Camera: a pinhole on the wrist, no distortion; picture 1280 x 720 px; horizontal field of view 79.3 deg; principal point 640.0 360.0 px. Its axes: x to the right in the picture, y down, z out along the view. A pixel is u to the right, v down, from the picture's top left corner.
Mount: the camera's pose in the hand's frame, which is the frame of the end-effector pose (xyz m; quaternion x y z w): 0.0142 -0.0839 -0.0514 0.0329 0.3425 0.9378 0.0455
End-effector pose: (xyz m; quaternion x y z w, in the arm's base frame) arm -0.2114 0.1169 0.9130 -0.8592 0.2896 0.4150 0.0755
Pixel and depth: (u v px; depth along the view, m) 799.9 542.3 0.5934
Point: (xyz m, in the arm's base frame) -0.6865 0.1612 0.6627
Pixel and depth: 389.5 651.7 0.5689
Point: -0.4951 0.1256 0.4121
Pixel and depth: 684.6 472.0 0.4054
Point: -0.4724 0.1066 0.7178
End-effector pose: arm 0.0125 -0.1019 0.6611 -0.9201 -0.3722 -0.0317 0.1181
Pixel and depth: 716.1 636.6 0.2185
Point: 0.0125 -0.0552 0.5010
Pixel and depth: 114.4 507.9 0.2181
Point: 0.1431 0.0473 0.5525
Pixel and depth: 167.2 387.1 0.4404
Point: 0.3448 0.0762 0.3999
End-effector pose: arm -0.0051 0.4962 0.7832 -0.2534 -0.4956 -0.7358 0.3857
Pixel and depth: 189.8 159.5 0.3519
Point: 0.0006 0.5157 1.1353
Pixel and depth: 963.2 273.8 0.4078
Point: 0.2468 0.7019 0.9090
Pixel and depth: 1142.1 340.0 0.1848
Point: 0.0861 0.5967 0.7784
